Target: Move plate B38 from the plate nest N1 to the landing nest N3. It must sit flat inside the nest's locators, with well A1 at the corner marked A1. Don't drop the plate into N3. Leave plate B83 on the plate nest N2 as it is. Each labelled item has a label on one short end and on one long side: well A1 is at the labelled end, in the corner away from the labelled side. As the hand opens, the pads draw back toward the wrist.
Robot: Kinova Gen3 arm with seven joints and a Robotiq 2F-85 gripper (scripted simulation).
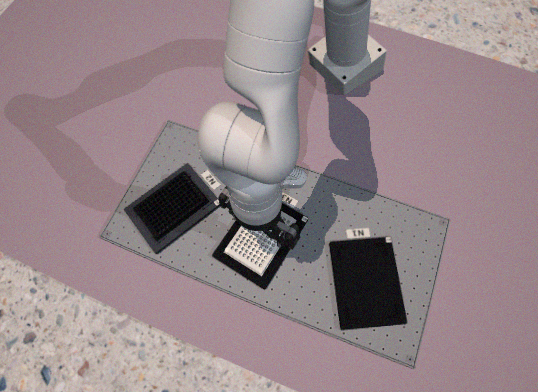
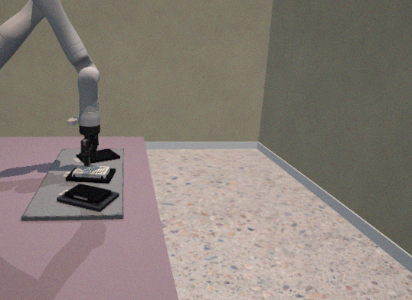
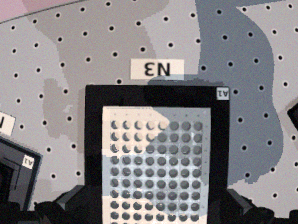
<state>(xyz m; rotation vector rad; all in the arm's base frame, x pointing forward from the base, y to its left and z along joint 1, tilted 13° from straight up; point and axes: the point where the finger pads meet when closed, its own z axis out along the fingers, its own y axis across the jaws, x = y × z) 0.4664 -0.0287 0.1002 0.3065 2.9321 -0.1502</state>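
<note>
Right now my hand is 4 cm above the plate B38. The rest, counted from my hand: N3 label: 9 cm behind, 6 cm below, 2 cm to the left; landing nest N3: 6 cm below; A1 corner mark: 7 cm to the left, 6 cm behind, 5 cm below.
</note>
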